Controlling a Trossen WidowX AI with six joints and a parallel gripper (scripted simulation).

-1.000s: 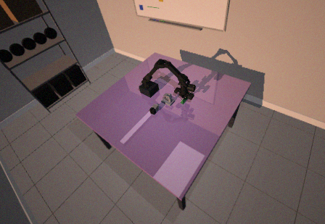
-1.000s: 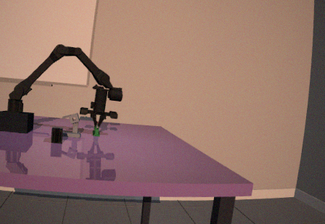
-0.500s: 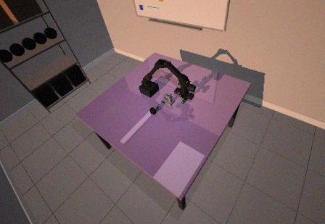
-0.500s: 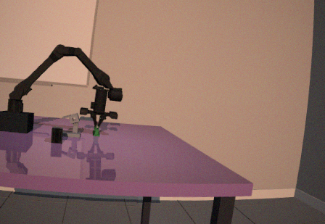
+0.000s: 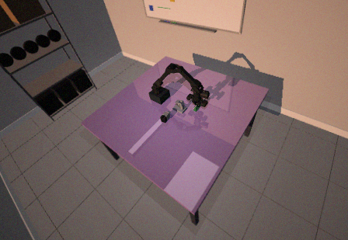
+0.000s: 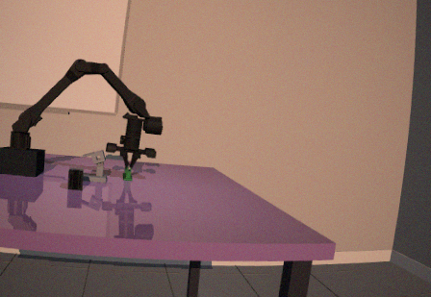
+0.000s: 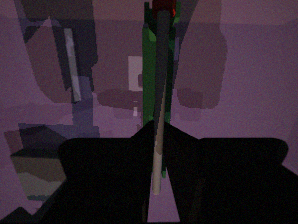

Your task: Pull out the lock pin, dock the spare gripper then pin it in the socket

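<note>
Now: the green rest 2 cm to the left of my gripper tip. Round my gripper tip: spare gripper: 18 cm behind, 24 cm to the right, 1 cm above; then grey mount: 12 cm behind, 9 cm to the right, 3 cm above.
</note>
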